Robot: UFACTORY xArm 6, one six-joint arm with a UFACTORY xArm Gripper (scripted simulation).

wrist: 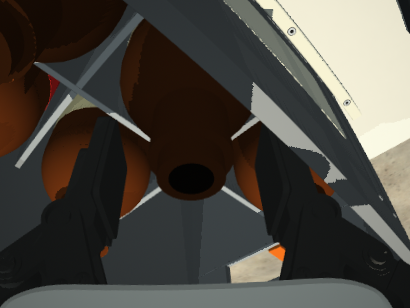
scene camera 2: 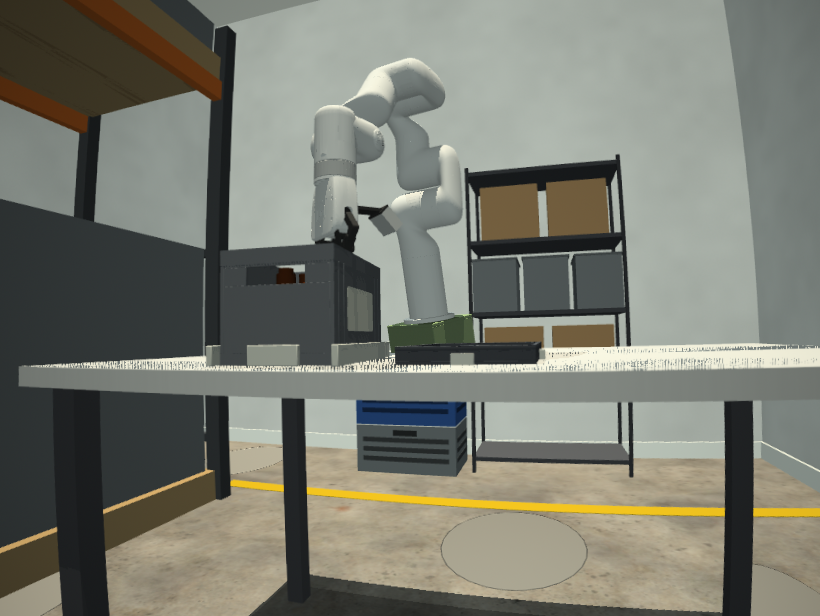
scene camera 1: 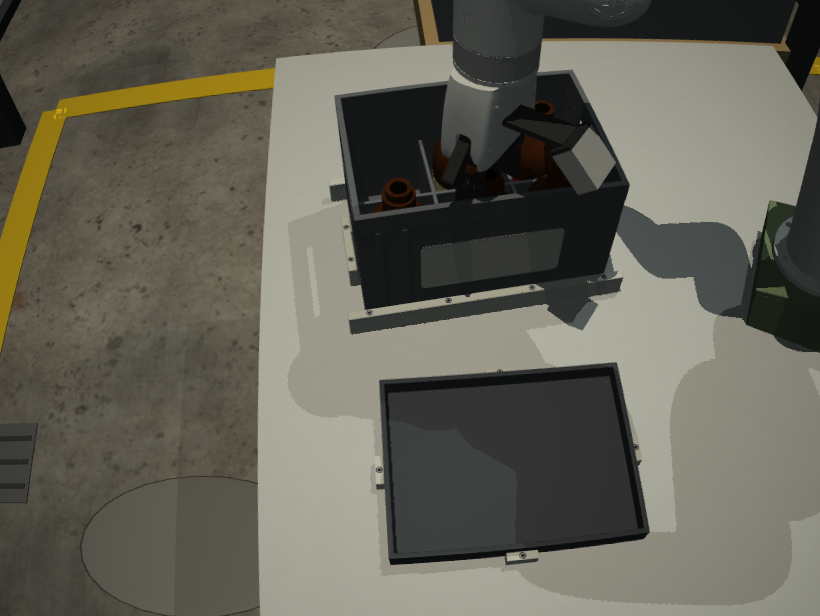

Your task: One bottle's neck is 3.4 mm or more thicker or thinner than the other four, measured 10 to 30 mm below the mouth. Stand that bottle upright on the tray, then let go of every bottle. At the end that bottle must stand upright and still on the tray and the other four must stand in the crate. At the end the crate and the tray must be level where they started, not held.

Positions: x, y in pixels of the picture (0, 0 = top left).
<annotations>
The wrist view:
gripper: 190, 141
dark crate: 250, 56
bottle: 245, 145
bottle: 73, 130
</annotations>
